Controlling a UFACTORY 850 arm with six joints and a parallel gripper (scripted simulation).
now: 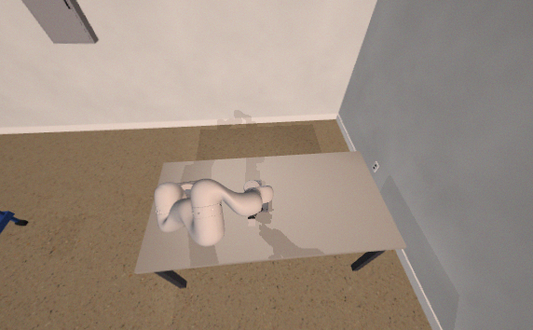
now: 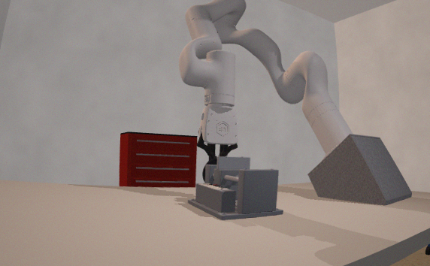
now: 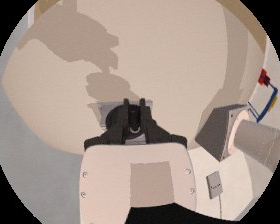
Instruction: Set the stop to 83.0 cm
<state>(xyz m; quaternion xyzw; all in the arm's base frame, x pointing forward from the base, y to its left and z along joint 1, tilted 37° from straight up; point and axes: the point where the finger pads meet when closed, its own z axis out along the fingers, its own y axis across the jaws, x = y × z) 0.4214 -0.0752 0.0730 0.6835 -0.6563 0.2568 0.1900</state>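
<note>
The handwheel lies 2 cm to the left of my hand and 1 cm below it.
</note>
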